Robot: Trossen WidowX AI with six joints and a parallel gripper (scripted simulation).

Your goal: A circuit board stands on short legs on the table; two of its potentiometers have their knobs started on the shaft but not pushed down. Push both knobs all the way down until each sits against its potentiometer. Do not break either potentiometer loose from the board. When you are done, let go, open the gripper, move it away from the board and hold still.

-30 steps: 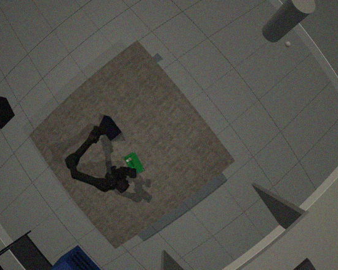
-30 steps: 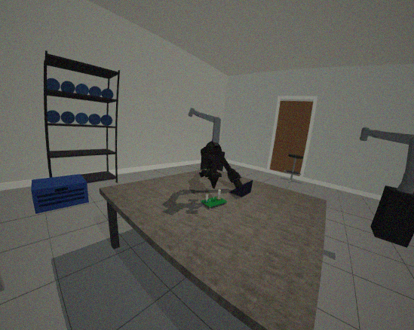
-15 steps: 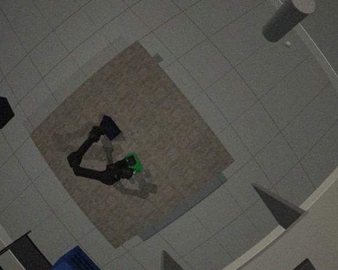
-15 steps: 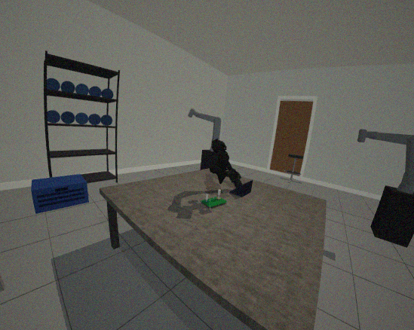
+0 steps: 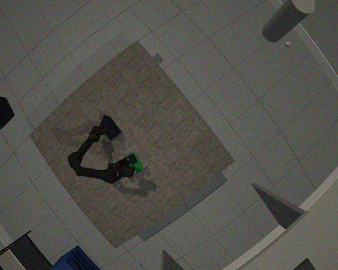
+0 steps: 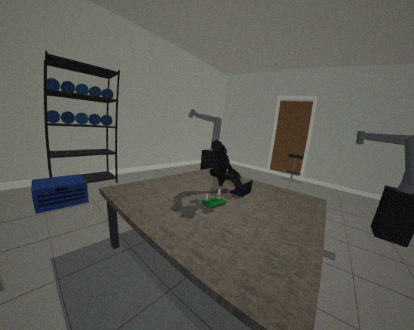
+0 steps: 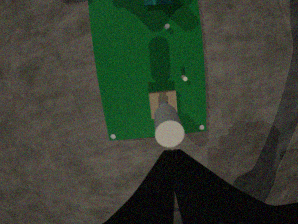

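Now: the grey knob 40 mm below my gripper tip. The rest, counted from my gripper tip: pale round knob 100 mm ahead, 20 mm to the right, 60 mm below.
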